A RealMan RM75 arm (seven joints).
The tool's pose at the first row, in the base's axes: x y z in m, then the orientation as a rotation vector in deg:
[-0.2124 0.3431 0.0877 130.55 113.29 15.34]
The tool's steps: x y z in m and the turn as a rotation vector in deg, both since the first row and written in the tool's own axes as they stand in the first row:
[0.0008 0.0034 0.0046 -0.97 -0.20 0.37]
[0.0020 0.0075 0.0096 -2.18 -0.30 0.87]
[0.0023 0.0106 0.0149 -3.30 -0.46 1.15]
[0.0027 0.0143 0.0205 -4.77 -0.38 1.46]
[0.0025 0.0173 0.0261 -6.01 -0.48 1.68]
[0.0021 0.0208 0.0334 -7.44 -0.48 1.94]
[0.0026 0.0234 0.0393 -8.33 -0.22 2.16]
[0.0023 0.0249 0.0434 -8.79 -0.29 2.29]
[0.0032 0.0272 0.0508 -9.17 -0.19 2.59]
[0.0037 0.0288 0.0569 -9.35 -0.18 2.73]
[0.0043 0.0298 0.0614 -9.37 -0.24 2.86]
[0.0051 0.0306 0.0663 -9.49 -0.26 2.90]
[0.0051 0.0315 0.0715 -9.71 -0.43 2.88]
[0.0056 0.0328 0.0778 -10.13 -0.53 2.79]
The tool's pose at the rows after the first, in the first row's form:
[-0.2080 0.3435 0.0839 130.29 112.23 16.03]
[-0.2029 0.3443 0.0799 130.03 110.93 17.07]
[-0.1987 0.3443 0.0754 129.58 109.90 17.92]
[-0.1940 0.3443 0.0707 129.01 108.74 19.36]
[-0.1899 0.3439 0.0658 128.42 107.72 20.35]
[-0.1851 0.3432 0.0593 127.77 106.60 21.63]
[-0.1813 0.3435 0.0541 127.50 105.95 22.72]
[-0.1790 0.3431 0.0504 127.31 105.50 23.05]
[-0.1751 0.3439 0.0436 127.39 105.00 23.52]
[-0.1723 0.3443 0.0380 127.42 104.74 23.69]
[-0.1703 0.3449 0.0339 127.52 104.57 23.65]
[-0.1684 0.3457 0.0293 127.47 104.44 23.73]
[-0.1664 0.3458 0.0244 127.26 104.26 23.72]
[-0.1638 0.3463 0.0185 126.87 104.06 23.95]

